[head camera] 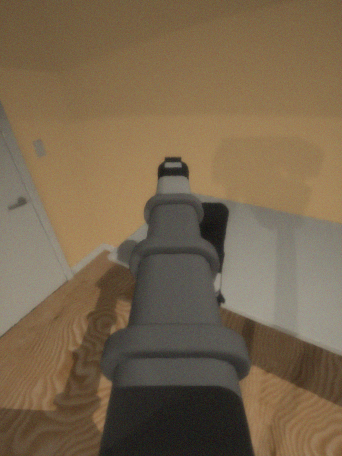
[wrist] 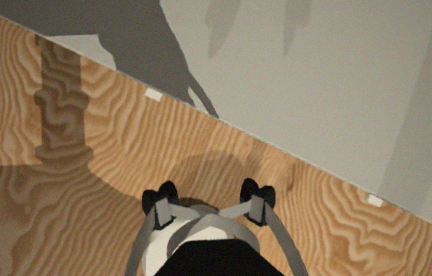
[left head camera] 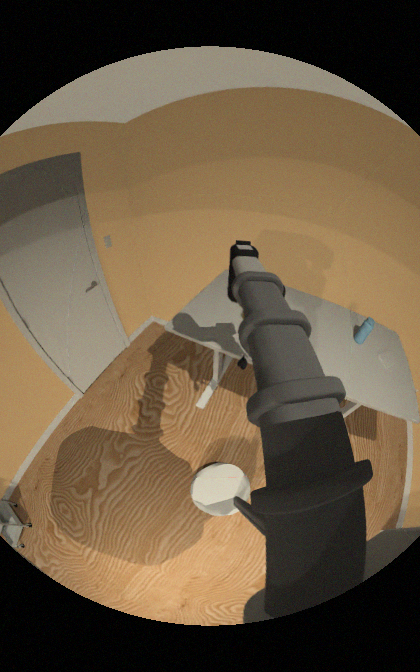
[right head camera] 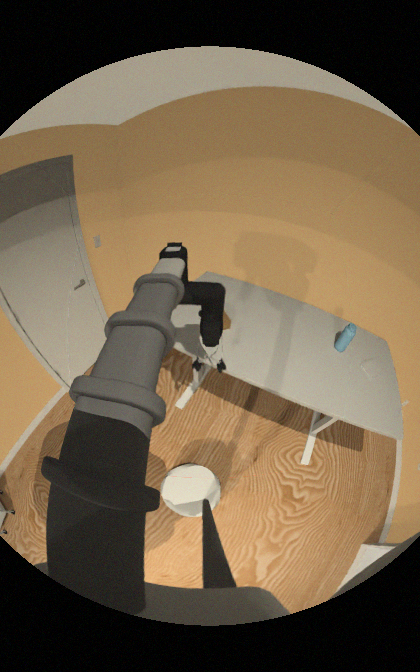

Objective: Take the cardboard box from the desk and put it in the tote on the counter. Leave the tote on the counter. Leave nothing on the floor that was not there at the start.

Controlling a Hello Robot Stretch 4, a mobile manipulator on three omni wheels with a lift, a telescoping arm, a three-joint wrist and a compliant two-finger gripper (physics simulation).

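Places are measured from the robot's base along level axes (x right, y ahead, z up), in metres.
Where they show: gripper, fingertip midpoint: [wrist: 208,194].
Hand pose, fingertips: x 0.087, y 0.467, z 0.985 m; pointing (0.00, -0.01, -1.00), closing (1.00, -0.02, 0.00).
Note:
After its pixels a point has its place.
The cardboard box [right head camera: 227,320] is a small brown shape on the desk [head camera: 260,255] {x 0.371, y 0.747, z 0.922 m} [left head camera: 325,345] [right head camera: 290,345] [wrist: 320,75] {x 0.234, y 0.593, z 0.922 m}. It is mostly hidden behind the wrist in the right head view and does not show in the wrist view. My gripper [right head camera: 209,365] [wrist: 208,194] {x 0.087, y 0.467, z 0.985 m} is open, with a wide gap and nothing between its fingertips. It hangs near the desk's front edge, nearer the robot than the box. In the wrist view floor shows beyond the fingertips, with the desk edge running diagonally farther off. The tote does not show in these views.
A blue bottle [left head camera: 364,331] [right head camera: 345,337] lies toward the desk's right end. A door [head camera: 25,245] {x -1.154, y 1.278, z 0.561 m} [left head camera: 55,290] is at the left. A round white object [left head camera: 220,487] [right head camera: 190,487] is below the arm. Part of a pale surface [right head camera: 365,560] shows at the lower right.

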